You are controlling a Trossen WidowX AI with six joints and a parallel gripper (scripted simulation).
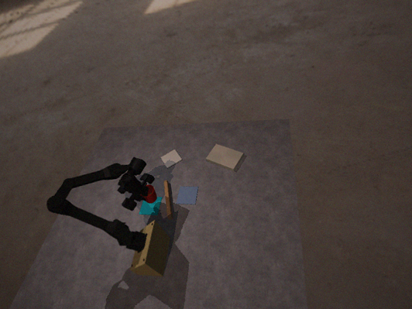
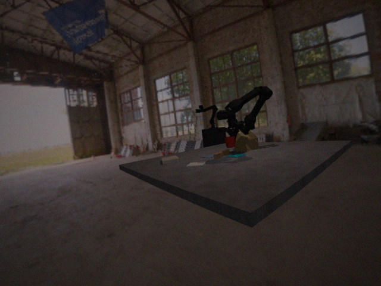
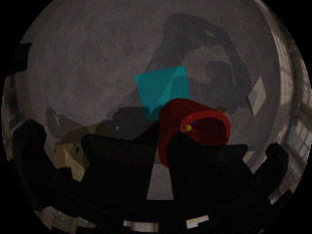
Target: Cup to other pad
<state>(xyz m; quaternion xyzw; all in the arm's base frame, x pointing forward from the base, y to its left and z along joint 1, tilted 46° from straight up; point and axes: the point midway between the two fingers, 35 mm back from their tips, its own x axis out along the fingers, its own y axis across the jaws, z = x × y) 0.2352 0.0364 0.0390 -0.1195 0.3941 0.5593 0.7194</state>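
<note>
My gripper tip is now 2 cm short of the teal block, 1 cm to the right of it and 11 cm above it. The rest, counted from my gripper tip: red cup (3 cm ahead, 2 cm to the right); then wooden bar (4 cm ahead, 9 cm to the right, 9 cm below).
</note>
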